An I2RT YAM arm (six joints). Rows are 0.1 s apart.
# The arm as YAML. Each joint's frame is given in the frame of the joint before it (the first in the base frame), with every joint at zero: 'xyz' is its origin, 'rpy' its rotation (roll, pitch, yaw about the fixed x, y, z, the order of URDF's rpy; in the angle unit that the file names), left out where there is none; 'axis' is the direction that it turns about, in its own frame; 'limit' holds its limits. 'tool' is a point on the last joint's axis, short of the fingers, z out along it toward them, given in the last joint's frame.
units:
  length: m
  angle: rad
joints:
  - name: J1
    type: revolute
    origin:
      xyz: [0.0, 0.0, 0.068]
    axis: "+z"
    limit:
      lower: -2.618
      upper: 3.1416
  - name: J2
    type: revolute
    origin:
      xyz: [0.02, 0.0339, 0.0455]
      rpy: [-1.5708, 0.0, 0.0]
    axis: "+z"
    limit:
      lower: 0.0
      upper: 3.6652
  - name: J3
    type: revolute
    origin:
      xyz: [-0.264, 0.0, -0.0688]
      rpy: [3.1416, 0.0, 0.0]
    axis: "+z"
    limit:
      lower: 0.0
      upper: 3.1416
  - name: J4
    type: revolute
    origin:
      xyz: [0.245, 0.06, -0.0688]
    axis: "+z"
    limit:
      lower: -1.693
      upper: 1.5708
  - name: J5
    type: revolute
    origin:
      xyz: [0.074, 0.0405, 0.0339]
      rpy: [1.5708, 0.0, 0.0]
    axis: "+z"
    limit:
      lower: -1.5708
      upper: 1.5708
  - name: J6
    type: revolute
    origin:
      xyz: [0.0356, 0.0, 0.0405]
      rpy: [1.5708, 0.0, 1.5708]
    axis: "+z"
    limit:
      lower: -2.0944
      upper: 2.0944
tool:
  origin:
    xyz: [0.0, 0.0, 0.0]
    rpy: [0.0, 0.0, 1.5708]
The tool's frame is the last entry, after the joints.
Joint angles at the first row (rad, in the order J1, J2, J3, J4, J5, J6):
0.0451, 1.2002, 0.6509, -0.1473, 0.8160, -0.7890
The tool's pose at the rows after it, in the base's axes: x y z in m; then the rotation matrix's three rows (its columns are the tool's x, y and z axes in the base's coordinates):
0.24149, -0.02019, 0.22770; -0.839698, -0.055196, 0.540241; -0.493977, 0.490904, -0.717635; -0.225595, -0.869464, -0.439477
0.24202, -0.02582, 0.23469; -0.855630, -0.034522, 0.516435; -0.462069, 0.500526, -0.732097; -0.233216, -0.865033, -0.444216
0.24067, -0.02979, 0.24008; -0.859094, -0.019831, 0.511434; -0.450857, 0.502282, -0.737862; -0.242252, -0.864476, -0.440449
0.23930, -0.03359, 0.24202; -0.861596, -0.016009, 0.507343; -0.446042, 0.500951, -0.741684; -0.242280, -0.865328, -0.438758
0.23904, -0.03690, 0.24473; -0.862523, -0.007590, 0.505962; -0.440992, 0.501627, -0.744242; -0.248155, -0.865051, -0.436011
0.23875, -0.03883, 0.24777; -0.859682, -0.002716, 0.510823; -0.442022, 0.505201, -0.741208; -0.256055, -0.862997, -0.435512
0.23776, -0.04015, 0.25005; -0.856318, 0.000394, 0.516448; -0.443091, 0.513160, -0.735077; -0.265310, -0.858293, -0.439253
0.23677, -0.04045, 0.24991; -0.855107, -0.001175, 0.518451; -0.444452, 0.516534, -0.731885; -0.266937, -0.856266, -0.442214
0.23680, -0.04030, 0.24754; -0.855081, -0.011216, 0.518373; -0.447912, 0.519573, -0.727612; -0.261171, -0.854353, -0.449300
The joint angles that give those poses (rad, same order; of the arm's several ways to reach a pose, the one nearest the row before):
0.0241, 1.1936, 0.6806, -0.1860, 0.8190, -0.7663
0.0011, 1.1929, 0.7123, -0.2305, 0.8222, -0.7444
-0.0158, 1.1804, 0.7236, -0.2431, 0.8178, -0.7466
-0.0325, 1.1720, 0.7241, -0.2425, 0.8108, -0.7583
-0.0470, 1.1674, 0.7293, -0.2408, 0.8033, -0.7654
-0.0564, 1.1614, 0.7356, -0.2423, 0.7913, -0.7708
-0.0636, 1.1538, 0.7398, -0.2493, 0.7764, -0.7701
-0.0658, 1.1492, 0.7371, -0.2516, 0.7701, -0.7700
-0.0658, 1.1524, 0.7323, -0.2516, 0.7642, -0.7712

